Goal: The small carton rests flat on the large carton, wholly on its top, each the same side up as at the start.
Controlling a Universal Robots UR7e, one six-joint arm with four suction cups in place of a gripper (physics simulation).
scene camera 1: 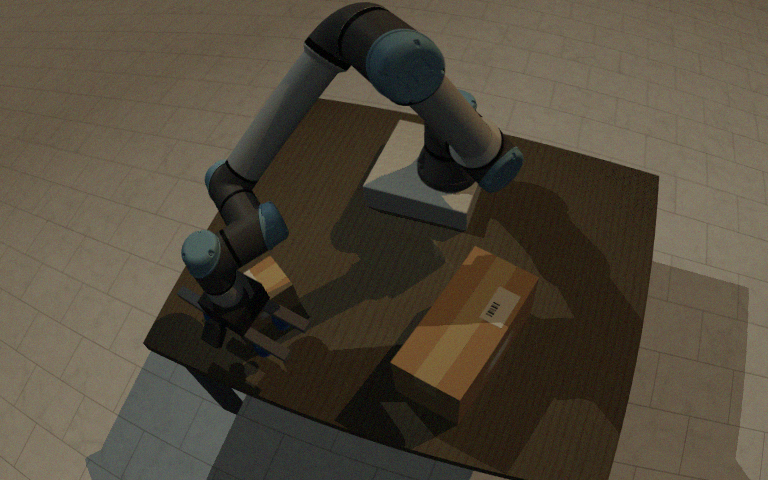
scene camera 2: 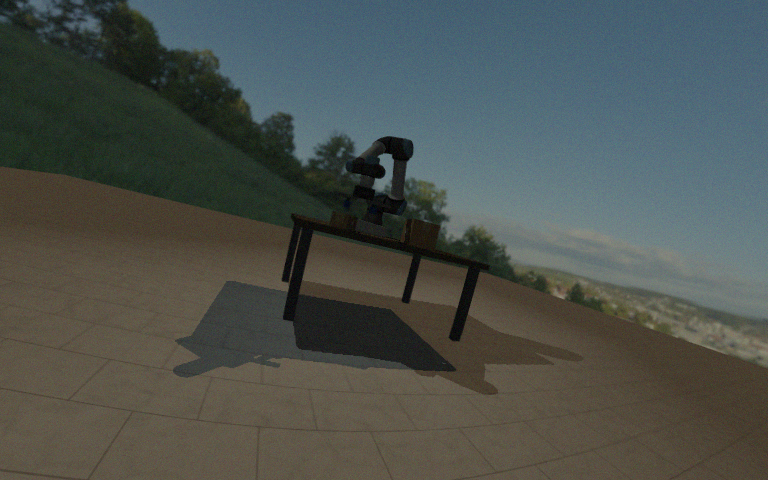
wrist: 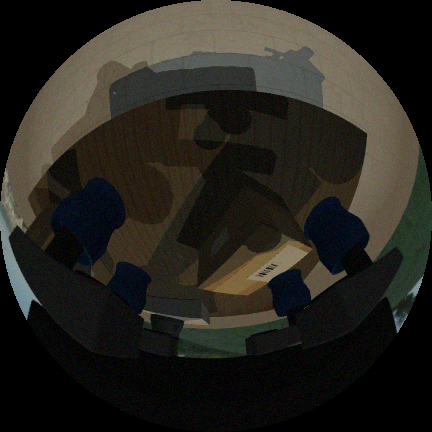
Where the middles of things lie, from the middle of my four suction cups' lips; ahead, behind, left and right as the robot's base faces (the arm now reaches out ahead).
Now: suction cup 90 mm past the small carton (scene camera 1: 279,288), 60 mm to the left of it and 90 mm above it. Also, from my suction cup: large carton (scene camera 1: 445,363): 200 mm behind, 400 mm to the left, 50 mm below.
